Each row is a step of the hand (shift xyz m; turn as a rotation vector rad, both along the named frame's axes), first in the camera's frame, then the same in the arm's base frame.
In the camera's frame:
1: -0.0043 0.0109 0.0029 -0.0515 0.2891 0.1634
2: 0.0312 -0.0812 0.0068 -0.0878 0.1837 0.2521
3: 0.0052 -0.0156 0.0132 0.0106 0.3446 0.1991
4: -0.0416 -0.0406 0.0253 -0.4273 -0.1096 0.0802
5: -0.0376 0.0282 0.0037 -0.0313 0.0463 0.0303
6: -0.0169 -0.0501 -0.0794 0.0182 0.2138 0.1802
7: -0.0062 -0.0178 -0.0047 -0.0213 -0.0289 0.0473
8: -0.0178 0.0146 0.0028 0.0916 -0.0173 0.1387
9: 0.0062 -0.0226 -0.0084 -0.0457 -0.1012 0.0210
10: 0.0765 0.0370 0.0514 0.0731 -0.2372 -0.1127
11: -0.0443 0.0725 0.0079 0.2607 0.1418 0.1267
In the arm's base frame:
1: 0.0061 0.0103 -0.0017 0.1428 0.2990 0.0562
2: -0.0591 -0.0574 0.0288 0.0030 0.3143 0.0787
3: -0.0172 -0.0028 0.0119 0.1924 0.3243 0.1277
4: -0.0590 0.0135 -0.0189 -0.2707 0.1969 -0.2983
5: 0.0087 0.0369 -0.0280 0.0132 0.0618 -0.0072
6: -0.0096 -0.0729 -0.0607 0.0968 0.2329 0.1221
7: -0.0144 -0.0103 -0.0079 -0.0529 0.0249 0.0106
8: 0.0046 0.0189 -0.0126 -0.0481 0.0370 0.1557
9: -0.0125 -0.0215 -0.0001 -0.1079 -0.0222 -0.0250
10: 0.0320 0.0181 0.0923 -0.1168 -0.2462 -0.0086
11: 0.0407 0.0684 -0.0307 0.1444 0.0387 0.2860

